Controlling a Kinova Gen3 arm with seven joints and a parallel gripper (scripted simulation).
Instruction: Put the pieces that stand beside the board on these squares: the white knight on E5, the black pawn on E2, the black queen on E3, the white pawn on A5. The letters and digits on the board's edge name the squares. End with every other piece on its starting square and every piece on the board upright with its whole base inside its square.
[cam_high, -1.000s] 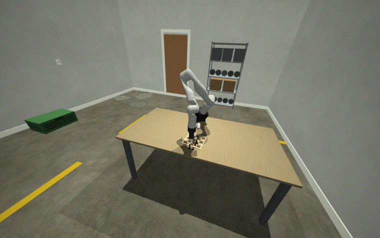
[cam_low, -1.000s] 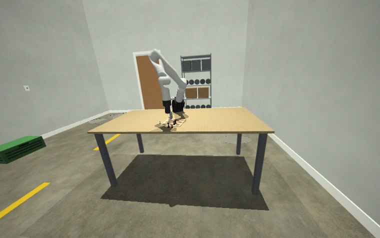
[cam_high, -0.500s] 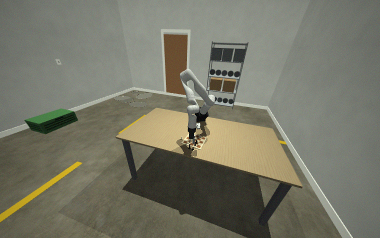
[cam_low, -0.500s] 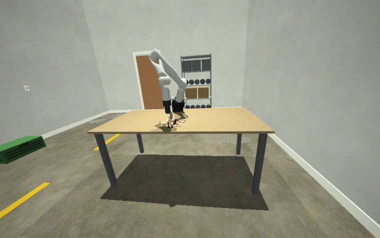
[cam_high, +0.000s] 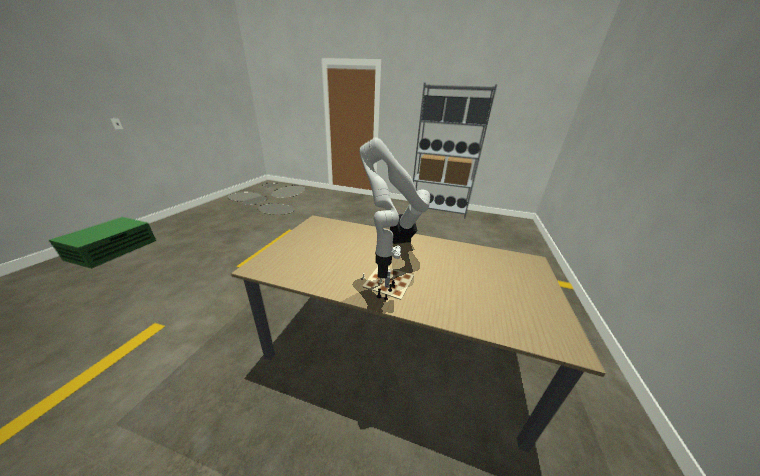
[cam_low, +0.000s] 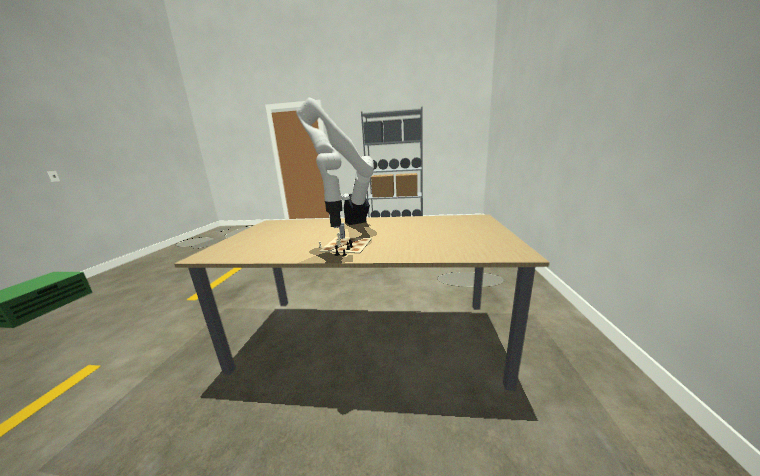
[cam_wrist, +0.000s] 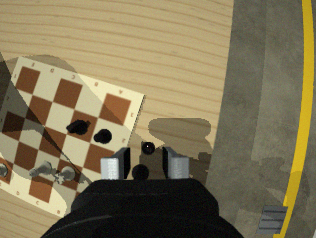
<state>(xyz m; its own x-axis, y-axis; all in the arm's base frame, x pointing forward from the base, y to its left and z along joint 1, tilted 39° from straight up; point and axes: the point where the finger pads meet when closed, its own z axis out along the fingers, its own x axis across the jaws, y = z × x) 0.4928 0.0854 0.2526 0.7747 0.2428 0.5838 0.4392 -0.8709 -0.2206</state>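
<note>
My hand is 8 cm above the black queen, 4 cm to the left of it and 1 cm short of it. The rest, counted from my hand: black pawn (10 cm below); then chessboard (13 cm behind, 11 cm below, 6 cm to the right); then white pawn (19 cm to the right, 10 cm below, 6 cm behind).
</note>
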